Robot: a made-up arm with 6 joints.
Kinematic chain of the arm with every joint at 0, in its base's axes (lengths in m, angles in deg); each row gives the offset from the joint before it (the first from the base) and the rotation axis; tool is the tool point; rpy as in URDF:
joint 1: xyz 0 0 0.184 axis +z
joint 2: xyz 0 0 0 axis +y
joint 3: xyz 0.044 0 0.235 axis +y
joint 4: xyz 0.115 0 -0.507 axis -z
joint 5: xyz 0 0 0 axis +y
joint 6: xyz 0.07 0 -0.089 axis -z
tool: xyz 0 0 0 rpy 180 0 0
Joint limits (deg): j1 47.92..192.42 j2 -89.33..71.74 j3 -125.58..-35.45 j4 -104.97..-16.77 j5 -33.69..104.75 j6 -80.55..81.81
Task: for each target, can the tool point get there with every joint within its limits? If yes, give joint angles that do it. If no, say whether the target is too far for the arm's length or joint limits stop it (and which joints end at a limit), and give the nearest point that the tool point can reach.
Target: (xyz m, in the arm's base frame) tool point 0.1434 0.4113 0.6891
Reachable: yes | joints 77.52 -34.60 -77.01 -49.55 74.61 18.21
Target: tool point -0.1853 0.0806 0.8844
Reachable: yes | joints 172.65 -43.67 -96.96 -49.13 79.21 -40.46
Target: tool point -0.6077 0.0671 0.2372
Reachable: yes | joints 169.57 -5.96 -50.51 -37.71 -1.24 -10.22
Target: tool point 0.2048 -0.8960 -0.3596
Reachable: no: too far | nearest point 0.0034 -0.1094 -0.2948 | short by 0.815 m
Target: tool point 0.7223 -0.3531 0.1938
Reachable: no: joint limits stop it (at a limit: joint 2, joint 3, joint 4, joint 5) | nearest point 0.6507 -0.3181 0.5506 | short by 0.366 m
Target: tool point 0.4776 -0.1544 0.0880
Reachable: no: joint limits stop it (at a limit: joint 1, joint 3, joint 5) | nearest point 0.3527 0.2446 -0.0112 | short by 0.430 m
